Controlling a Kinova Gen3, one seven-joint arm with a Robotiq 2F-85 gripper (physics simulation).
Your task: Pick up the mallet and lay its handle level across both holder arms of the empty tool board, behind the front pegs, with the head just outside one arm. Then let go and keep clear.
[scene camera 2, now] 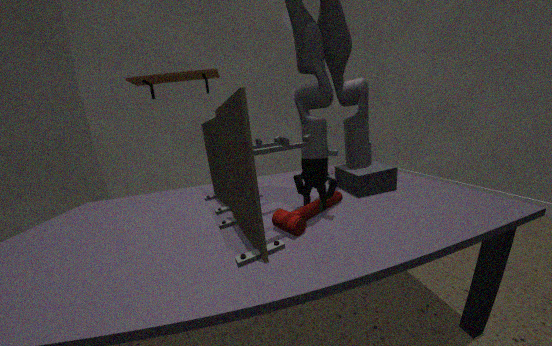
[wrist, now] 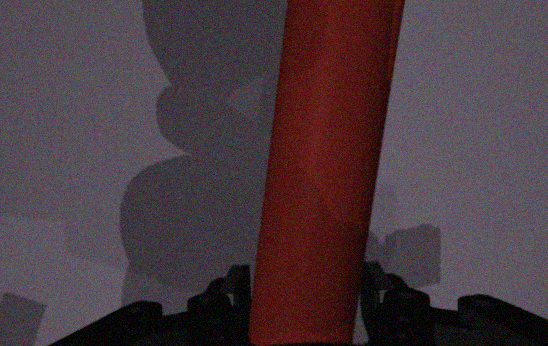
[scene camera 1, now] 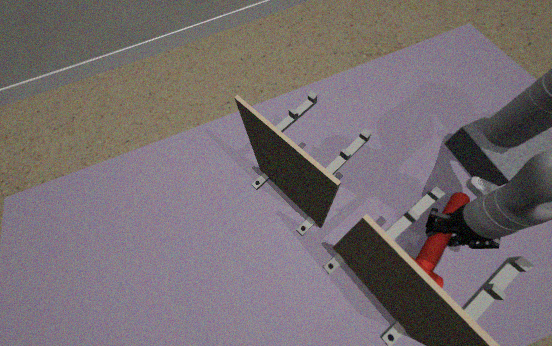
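Observation:
The red mallet [scene camera 1: 434, 250] [scene camera 2: 312, 209] [wrist: 320, 175] lies on the table, its head by the near tool board [scene camera 1: 400, 280] [scene camera 2: 240, 160] and its handle pointing out towards the robot base. In scene camera 1 it lies between that board's two pale holder arms, and the board hides part of the head. My gripper [scene camera 1: 446, 235] [scene camera 2: 315, 204] [wrist: 304, 287] points down and is shut on the handle, one finger against each side. The far tool board [scene camera 1: 290, 165] has two holder arms with pegs. Both boards' visible arms carry no tool.
The near board's holder arms [scene camera 1: 415, 212] [scene camera 1: 500, 287] stick out on either side of the gripper. The grey robot base [scene camera 2: 366, 181] stands behind the handle's end. Bolted feet [scene camera 1: 331, 266] [scene camera 2: 260, 252] hold the boards upright. A wooden shelf [scene camera 2: 172, 77] hangs on the wall.

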